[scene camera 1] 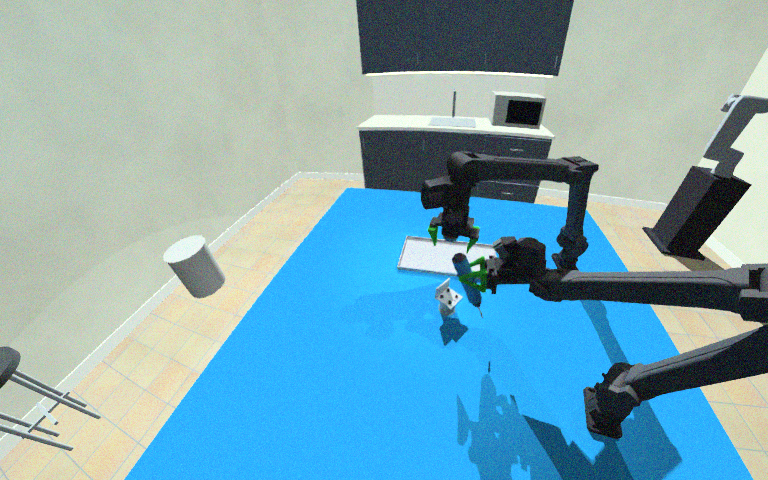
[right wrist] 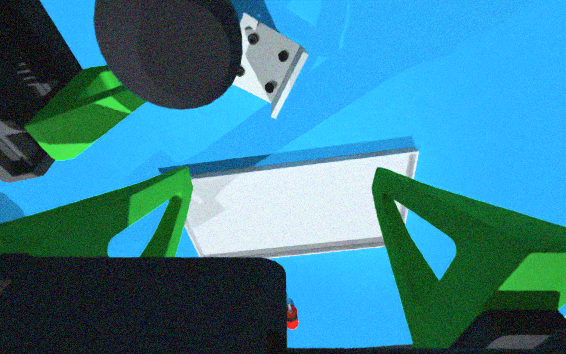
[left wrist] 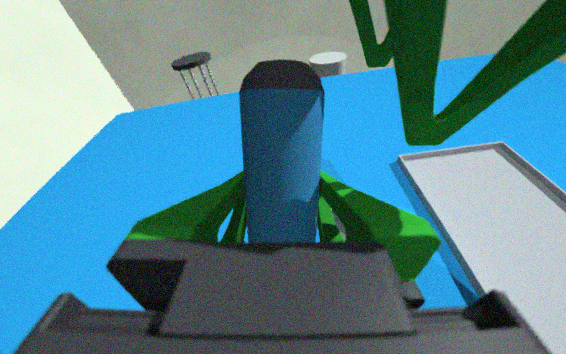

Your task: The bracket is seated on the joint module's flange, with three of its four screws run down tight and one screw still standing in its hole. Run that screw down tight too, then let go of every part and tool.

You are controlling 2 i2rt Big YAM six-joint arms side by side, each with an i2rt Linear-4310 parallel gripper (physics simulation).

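Places are measured from the left arm's base along level axes (x ahead, y left, z up), in metres.
Where they show: left gripper, fingertip midpoint: (scene camera 1: 459, 274) (left wrist: 281, 177); right gripper, fingertip midpoint: (scene camera 1: 450, 248) (right wrist: 282, 177) (left wrist: 393, 95); left arm's base, origin of the base link: (scene camera 1: 600, 412); right arm's base, origin of the base link: (scene camera 1: 563, 264).
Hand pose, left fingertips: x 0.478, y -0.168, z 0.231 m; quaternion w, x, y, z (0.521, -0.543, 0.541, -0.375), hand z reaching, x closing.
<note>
Things, the pixels of their centre, and the offset from my left fingertips. Level surfaces: height alone.
- white bracket, body centre: (right wrist: 260, 66) (scene camera 1: 449, 293) 0.021 m ahead, 0.049 m right, 0.149 m down
- joint module, body centre: (scene camera 1: 447, 303) 0.021 m ahead, 0.049 m right, 0.199 m down
- blue driver, body centre: (left wrist: 281, 270) (right wrist: 140, 3) (scene camera 1: 471, 288) 0.042 m back, 0.002 m left, 0.044 m down
- black end cap, body centre: (right wrist: 185, 51) (left wrist: 282, 72) 0.012 m ahead, 0.008 m right, 0.059 m up
- shallow white tray, body centre: (right wrist: 294, 214) (left wrist: 532, 242) (scene camera 1: 448, 256) 0.076 m ahead, 0.321 m right, 0.223 m down
- blue mat, its level: 0.231 m down
- small red tool, body centre: (right wrist: 290, 313) 0.085 m ahead, 0.655 m right, 0.214 m down
The white bracket (scene camera 1: 450, 296) (right wrist: 265, 57) sits on the joint module (scene camera 1: 447, 311). Four dark screw heads show on its face; I cannot tell from their height which stands proud. My left gripper (scene camera 1: 468, 273) (left wrist: 281, 177) is shut on the blue driver (scene camera 1: 472, 294) (left wrist: 282, 145), which has a black end cap (right wrist: 175, 50). The driver is tilted, its thin bit (scene camera 1: 481, 311) pointing down beside the bracket at the right in scene camera 1, apart from the screws. My right gripper (scene camera 1: 453, 247) (right wrist: 282, 177) is open and empty above the tray.
The shallow white tray (scene camera 1: 400, 257) (left wrist: 450, 260) (right wrist: 300, 200) lies on the blue mat (scene camera 1: 317, 339) behind the bracket in scene camera 1. A small red tool (right wrist: 292, 317) lies past the tray in the right wrist view. One right finger (left wrist: 422, 120) shows close in the left wrist view.
</note>
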